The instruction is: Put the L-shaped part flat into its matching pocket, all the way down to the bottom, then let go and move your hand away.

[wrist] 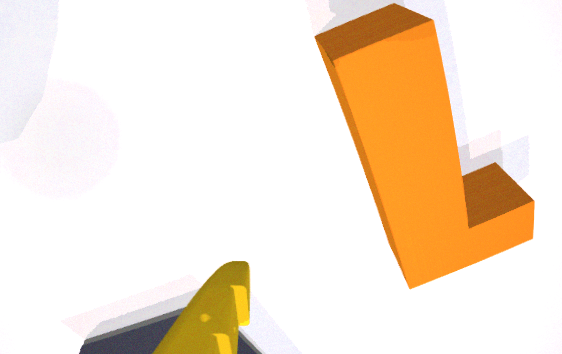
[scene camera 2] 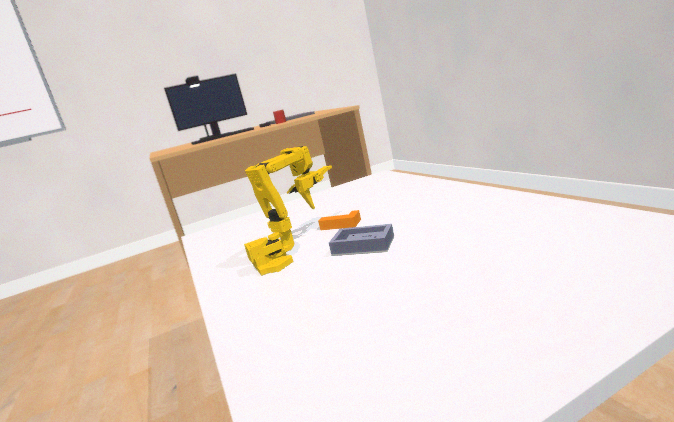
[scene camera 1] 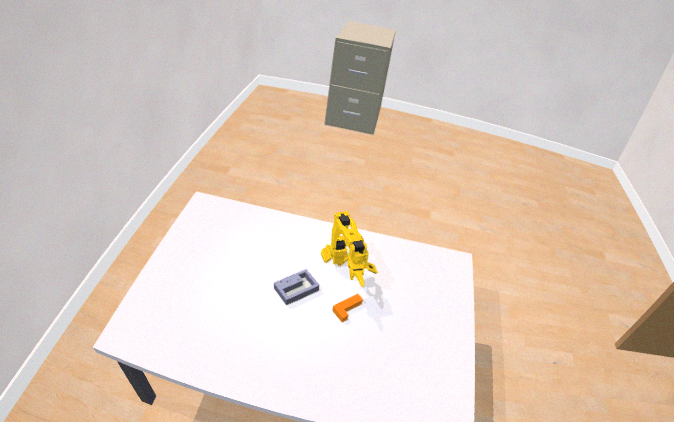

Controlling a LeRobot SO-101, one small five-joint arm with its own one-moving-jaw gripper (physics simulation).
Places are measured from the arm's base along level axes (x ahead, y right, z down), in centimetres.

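Pixels of known places: hand at its tool point: (wrist: 249,284) (scene camera 2: 313,207) (scene camera 1: 351,279); arm's base at its link origin: (scene camera 2: 280,261) (scene camera 1: 333,260).
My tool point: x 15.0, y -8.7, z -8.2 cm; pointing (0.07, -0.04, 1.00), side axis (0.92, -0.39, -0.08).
For each thing: its top centre in the pictures, then the offset to it from my tool point. Level surfaces: height alone.
- orange L-shaped part at its top centre: (wrist: 461,171) (scene camera 2: 338,215) (scene camera 1: 350,305) dx +7.4, dy -1.7, dz +5.2 cm
- block at its top centre: (scene camera 2: 360,232) (scene camera 1: 296,283) dx +3.9, dy +18.8, dz +4.5 cm
- white table at its surface level: dz +8.2 cm
The orange L-shaped part (scene camera 1: 350,303) (scene camera 2: 339,221) (wrist: 405,140) lies flat on the white table, beside and apart from the grey pocket block. The block (scene camera 1: 303,294) (scene camera 2: 361,245) (wrist: 132,336) sits flat with its recess facing up and no orange part in it. My gripper (scene camera 1: 369,277) (scene camera 2: 322,187) is fully open and empty, raised above the table on the arm-base side of the orange part. In the wrist view the single notched jaw (wrist: 212,317) shows at the bottom, left of the part and over the dark block. The moving jaw is out of that picture.
The white table (scene camera 1: 200,320) (scene camera 2: 425,320) carries the arm, its base (scene camera 1: 339,255) (scene camera 2: 270,256) near one edge. A filing cabinet (scene camera 1: 354,85) stands on the floor behind. A wooden desk (scene camera 2: 240,165) with a monitor (scene camera 2: 207,102) and a red cup (scene camera 2: 279,116) stands beyond the table.
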